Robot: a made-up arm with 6 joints. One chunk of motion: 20 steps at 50 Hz.
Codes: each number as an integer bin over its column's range. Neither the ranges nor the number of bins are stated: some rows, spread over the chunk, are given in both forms.
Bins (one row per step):
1: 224 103 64 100 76 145
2: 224 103 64 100 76 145
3: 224 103 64 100 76 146
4: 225 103 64 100 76 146
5: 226 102 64 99 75 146
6: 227 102 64 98 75 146
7: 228 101 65 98 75 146
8: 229 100 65 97 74 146
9: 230 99 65 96 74 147
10: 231 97 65 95 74 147
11: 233 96 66 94 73 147
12: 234 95 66 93 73 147
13: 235 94 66 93 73 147
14: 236 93 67 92 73 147
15: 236 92 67 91 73 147
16: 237 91 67 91 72 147
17: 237 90 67 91 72 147
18: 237 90 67 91 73 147
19: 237 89 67 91 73 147
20: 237 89 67 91 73 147
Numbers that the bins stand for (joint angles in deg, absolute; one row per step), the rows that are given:
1: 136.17 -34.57 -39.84 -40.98 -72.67 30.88
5: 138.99 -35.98 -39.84 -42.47 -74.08 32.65
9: 144.63 -40.22 -39.22 -46.94 -75.49 34.41
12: 150.28 -45.86 -38.59 -51.41 -76.90 34.41
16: 154.51 -51.50 -37.96 -54.40 -78.31 34.41
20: 154.51 -54.33 -37.96 -54.40 -76.90 34.41
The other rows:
2: 136.17 -34.57 -39.84 -40.98 -72.67 30.88
3: 136.17 -34.57 -39.84 -40.98 -72.67 32.65
4: 137.58 -34.57 -39.84 -40.98 -72.67 32.65
6: 140.40 -35.98 -39.84 -43.96 -74.08 32.65
7: 141.81 -37.39 -39.22 -43.96 -74.08 32.65
8: 143.22 -38.80 -39.22 -45.45 -75.49 32.65
10: 146.04 -43.04 -39.22 -48.43 -75.49 34.41
11: 148.87 -44.45 -38.59 -49.92 -76.90 34.41
13: 151.69 -47.27 -38.59 -51.41 -76.90 34.41
14: 153.10 -48.68 -37.96 -52.90 -76.90 34.41
15: 153.10 -50.09 -37.96 -54.40 -76.90 34.41
17: 154.51 -52.91 -37.96 -54.40 -78.31 34.41
18: 154.51 -52.91 -37.96 -54.40 -76.90 34.41
19: 154.51 -54.33 -37.96 -54.40 -76.90 34.41

